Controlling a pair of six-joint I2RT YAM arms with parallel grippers.
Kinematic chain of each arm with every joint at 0, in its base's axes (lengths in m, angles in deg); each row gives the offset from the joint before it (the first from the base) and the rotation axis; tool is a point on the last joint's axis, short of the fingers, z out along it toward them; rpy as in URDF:
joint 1: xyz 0 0 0.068 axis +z
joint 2: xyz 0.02 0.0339 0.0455 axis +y
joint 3: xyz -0.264 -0.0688 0 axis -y
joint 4: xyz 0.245 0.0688 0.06 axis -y
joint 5: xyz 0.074 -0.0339 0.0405 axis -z
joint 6: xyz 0.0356 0 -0.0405 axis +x
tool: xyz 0 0 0 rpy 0 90 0
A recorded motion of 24 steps. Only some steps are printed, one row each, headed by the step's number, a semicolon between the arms.
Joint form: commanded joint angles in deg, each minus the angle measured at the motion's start. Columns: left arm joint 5, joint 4, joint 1, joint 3, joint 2, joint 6; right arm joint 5, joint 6, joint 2, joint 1, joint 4, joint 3.
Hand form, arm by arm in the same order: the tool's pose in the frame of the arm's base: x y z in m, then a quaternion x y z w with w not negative. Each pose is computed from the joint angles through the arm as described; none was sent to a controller.
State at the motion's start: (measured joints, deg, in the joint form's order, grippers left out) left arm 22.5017 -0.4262 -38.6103 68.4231 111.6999 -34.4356; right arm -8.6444 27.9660 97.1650 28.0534 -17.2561 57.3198
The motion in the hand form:
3: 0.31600 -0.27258 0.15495 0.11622 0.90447 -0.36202 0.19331; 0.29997 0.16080 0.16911 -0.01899 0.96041 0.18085 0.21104
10: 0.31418 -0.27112 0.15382 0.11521 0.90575 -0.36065 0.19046; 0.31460 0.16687 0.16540 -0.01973 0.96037 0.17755 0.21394
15: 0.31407 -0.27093 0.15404 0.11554 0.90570 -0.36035 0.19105; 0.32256 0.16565 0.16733 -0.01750 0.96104 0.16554 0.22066
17: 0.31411 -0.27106 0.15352 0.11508 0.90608 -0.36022 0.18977; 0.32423 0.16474 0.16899 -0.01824 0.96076 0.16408 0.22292
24: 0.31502 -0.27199 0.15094 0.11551 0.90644 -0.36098 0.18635; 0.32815 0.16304 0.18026 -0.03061 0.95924 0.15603 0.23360
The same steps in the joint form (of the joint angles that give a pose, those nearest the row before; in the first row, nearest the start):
3: -0.32 -1.87 -0.33 1.17 1.33 1.03; 1.05 -0.69 1.00 -0.65 -1.04 0.60
10: -0.31 -1.95 -0.33 0.60 1.06 0.96; 1.41 -1.05 4.55 -0.83 -0.71 3.91
15: -0.35 -1.95 -0.32 0.55 0.99 1.03; 2.67 -1.77 5.65 -1.46 -1.52 5.80
17: -0.31 -2.02 -0.32 0.59 1.09 0.96; 2.78 -2.11 5.67 -1.69 -1.78 6.21
24: 0.00 -1.95 -0.32 0.83 1.66 0.95; 3.46 -4.20 5.05 -2.14 -3.69 8.10

